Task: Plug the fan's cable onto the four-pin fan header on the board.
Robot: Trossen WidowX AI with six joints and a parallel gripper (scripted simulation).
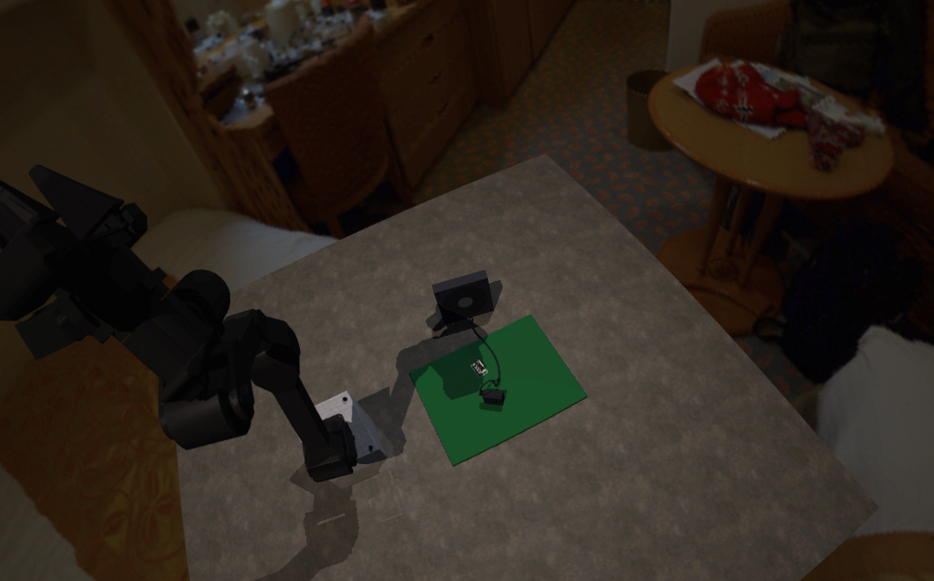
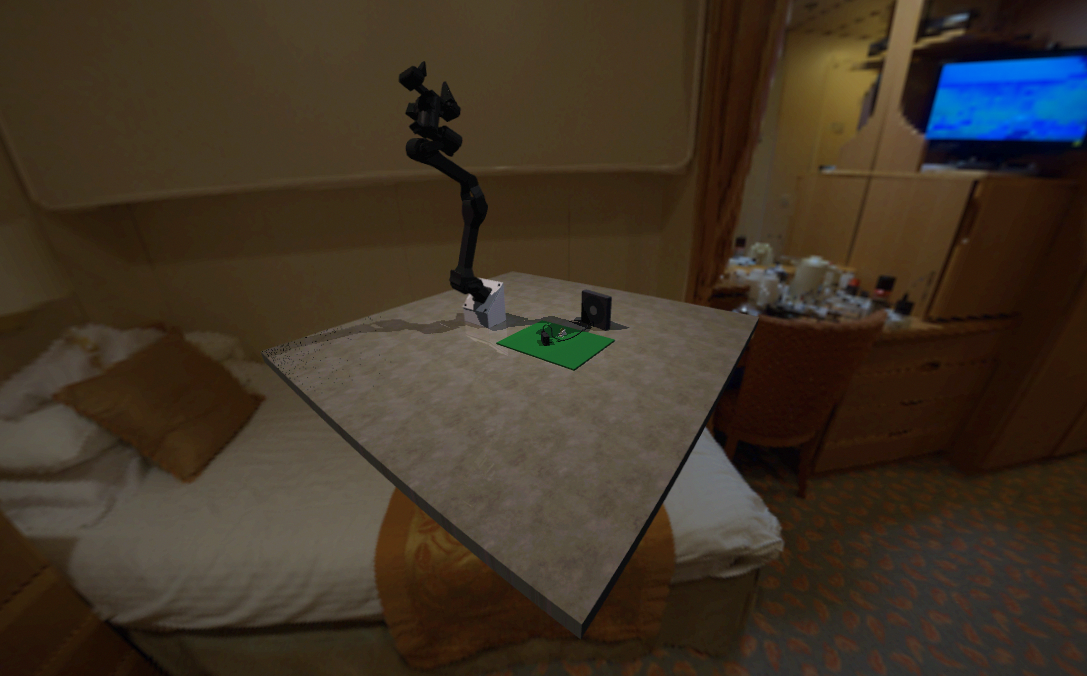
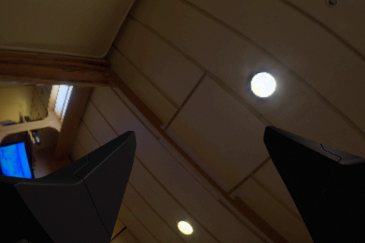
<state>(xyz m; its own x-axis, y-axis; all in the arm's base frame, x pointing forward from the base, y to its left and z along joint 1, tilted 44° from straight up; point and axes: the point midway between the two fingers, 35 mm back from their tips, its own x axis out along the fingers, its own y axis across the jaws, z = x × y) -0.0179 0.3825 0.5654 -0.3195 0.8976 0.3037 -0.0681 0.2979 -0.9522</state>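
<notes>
Right now my gripper tip is 79 cm above the black plug, 33 cm short of it and 8 cm to the right of it. Round my gripper tip: white four-pin header 81 cm below, 33 cm ahead, 16 cm to the left; then black fan 75 cm below, 37 cm ahead, 30 cm to the left; then green board 82 cm below, 35 cm ahead, 11 cm to the left.
</notes>
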